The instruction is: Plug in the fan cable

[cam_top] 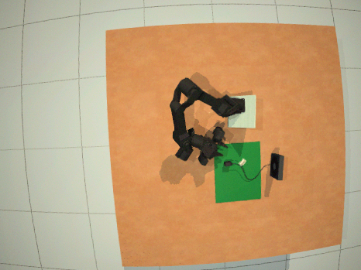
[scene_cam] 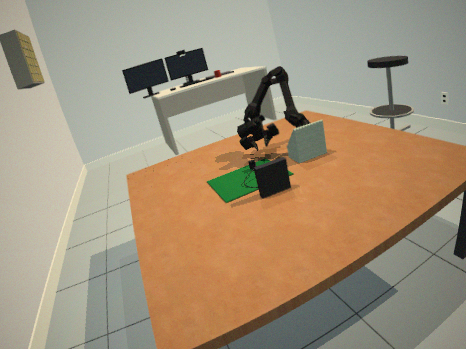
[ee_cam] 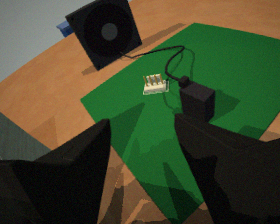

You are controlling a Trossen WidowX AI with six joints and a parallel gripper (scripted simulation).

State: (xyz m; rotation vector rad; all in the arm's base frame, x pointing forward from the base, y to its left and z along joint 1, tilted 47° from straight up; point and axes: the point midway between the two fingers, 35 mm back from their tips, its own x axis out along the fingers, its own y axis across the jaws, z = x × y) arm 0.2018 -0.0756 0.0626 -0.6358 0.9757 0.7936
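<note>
My gripper tip is now 70 mm short of the dark fan plug, 50 mm above it and 20 mm to the right of it. Round my gripper tip: green board 120 mm ahead, 90 mm below, 80 mm to the left; then pale fan header 100 mm to the left, 80 mm below, 70 mm ahead; then black fan 260 mm to the left, 90 mm ahead, 20 mm below.
</note>
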